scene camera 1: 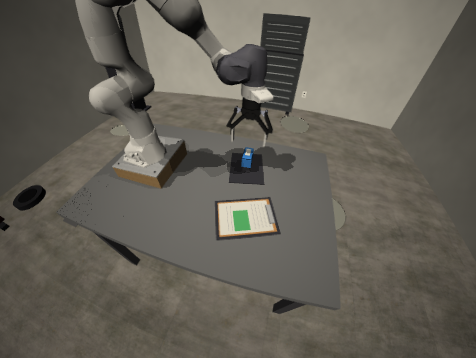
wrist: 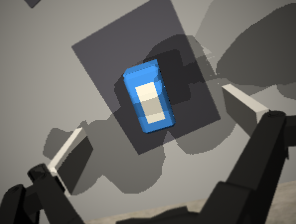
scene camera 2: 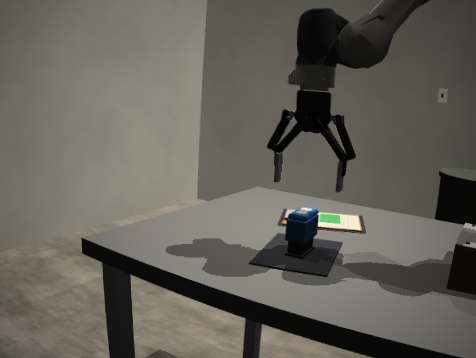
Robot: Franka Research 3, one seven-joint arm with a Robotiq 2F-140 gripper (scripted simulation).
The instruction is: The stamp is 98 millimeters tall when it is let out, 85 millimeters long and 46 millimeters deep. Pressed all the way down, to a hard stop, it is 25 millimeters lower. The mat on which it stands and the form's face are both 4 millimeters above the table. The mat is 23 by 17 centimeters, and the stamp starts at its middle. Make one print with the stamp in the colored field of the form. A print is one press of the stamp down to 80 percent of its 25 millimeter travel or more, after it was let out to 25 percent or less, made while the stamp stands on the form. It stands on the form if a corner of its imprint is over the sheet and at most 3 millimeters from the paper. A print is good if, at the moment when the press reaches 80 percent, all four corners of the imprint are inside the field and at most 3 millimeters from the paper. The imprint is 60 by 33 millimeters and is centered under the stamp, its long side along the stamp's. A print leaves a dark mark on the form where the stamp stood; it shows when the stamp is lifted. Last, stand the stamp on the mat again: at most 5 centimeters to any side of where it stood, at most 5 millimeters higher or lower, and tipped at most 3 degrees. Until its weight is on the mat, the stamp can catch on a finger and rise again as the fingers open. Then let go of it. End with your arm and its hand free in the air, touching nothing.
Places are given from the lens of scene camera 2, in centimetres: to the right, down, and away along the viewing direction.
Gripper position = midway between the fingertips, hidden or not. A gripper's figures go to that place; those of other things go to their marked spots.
my gripper (scene camera 2: 307, 186): 16, 2, 101
blue stamp (scene camera 2: 301, 227): 14, 10, 98
dark mat (scene camera 2: 319, 261): 18, 18, 98
form (scene camera 2: 327, 221): 26, 12, 129
The marked spots on the dark mat and the form are 33 cm apart.
